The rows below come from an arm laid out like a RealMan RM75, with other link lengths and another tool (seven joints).
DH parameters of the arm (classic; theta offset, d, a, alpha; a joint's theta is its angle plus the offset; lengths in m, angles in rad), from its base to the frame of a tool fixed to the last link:
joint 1: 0 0.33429 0 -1.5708
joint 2: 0 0 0 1.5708
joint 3: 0 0.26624 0 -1.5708
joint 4: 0 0 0 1.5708
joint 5: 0 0.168 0 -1.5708
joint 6: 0 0 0 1.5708
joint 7: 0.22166 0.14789 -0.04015 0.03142
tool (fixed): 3.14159 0.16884 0 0
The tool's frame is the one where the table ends.
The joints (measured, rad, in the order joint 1, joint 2, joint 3, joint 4, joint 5, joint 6, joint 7), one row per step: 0.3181 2.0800 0.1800 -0.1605 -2.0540 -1.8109 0.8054; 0.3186 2.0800 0.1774 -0.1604 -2.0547 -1.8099 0.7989; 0.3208 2.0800 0.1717 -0.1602 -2.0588 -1.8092 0.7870; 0.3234 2.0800 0.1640 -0.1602 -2.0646 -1.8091 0.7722; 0.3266 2.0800 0.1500 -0.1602 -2.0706 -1.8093 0.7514; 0.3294 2.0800 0.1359 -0.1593 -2.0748 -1.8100 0.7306; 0.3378 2.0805 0.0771 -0.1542 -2.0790 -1.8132 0.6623
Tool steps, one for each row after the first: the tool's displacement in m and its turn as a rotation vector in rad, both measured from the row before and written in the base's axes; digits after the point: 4 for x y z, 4 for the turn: -0.0006 -0.0002 -0.0010 0.0007 -0.0063 0.0025; -0.0021 -0.0006 -0.0027 -0.0017 -0.0121 0.0083; -0.0028 -0.0011 -0.0036 -0.0030 -0.0153 0.0115; -0.0040 -0.0019 -0.0053 -0.0047 -0.0216 0.0171; -0.0039 -0.0021 -0.0048 -0.0031 -0.0198 0.0170; -0.0134 -0.0084 -0.0161 -0.0111 -0.0615 0.0607
